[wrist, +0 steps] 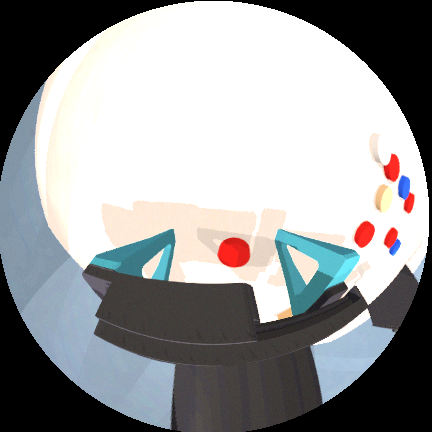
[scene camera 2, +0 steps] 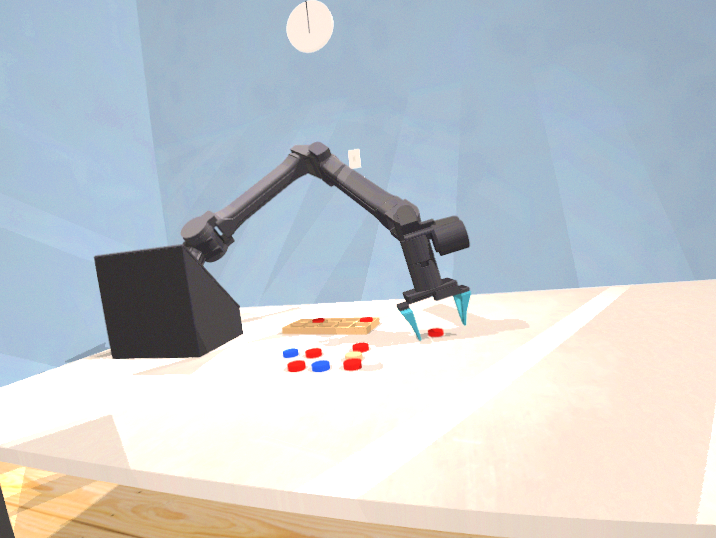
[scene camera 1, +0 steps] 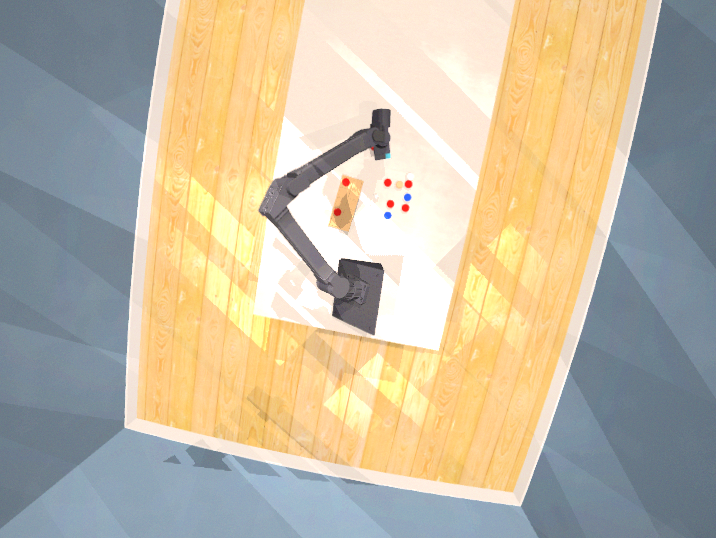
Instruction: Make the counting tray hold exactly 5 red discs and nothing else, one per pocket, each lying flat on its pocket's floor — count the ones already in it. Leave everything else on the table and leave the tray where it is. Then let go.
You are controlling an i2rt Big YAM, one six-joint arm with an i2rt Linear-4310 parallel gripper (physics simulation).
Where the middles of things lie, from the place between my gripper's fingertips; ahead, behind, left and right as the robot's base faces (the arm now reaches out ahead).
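With the wooden counting tray (scene camera 2: 353,326) as the reference, my hand is 8 cm to the right of it and 29 cm beyond it.
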